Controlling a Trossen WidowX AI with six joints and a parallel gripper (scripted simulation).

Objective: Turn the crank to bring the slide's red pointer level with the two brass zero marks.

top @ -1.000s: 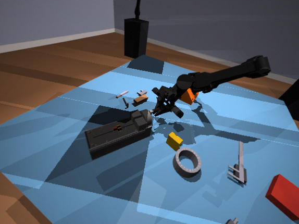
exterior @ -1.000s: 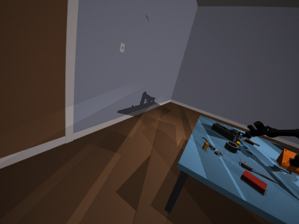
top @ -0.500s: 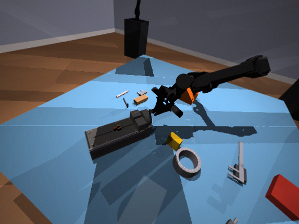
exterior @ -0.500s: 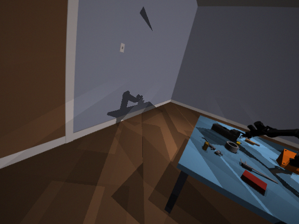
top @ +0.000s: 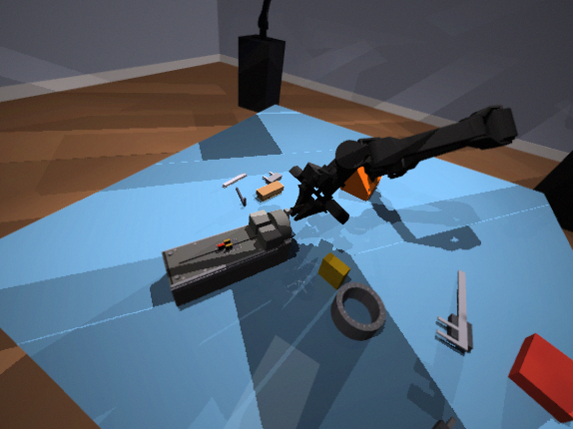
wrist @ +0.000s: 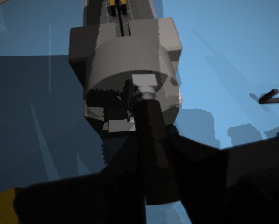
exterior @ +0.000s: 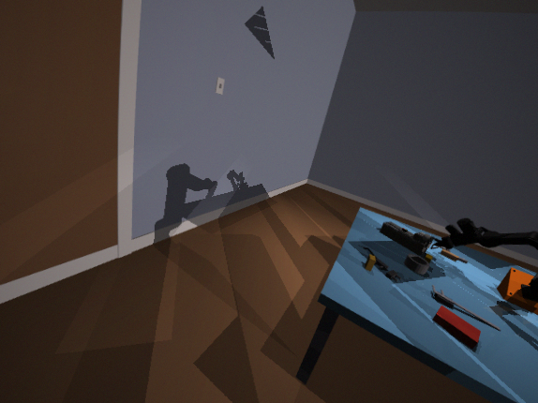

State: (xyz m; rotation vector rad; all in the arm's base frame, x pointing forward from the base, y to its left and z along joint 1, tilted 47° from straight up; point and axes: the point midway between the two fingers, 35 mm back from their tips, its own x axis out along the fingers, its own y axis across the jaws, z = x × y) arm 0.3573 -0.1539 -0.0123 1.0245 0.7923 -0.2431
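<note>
My gripper tip is 14 cm to the right of the yellow block, 6 cm above it and 5 cm short of it. Round my gripper tip: dark crank handle 3 cm above, 1 cm to the left, 1 cm behind; red pointer 15 cm ahead, 10 cm to the right, 1 cm below; brown block 15 cm behind, 14 cm to the right, 8 cm below.
</note>
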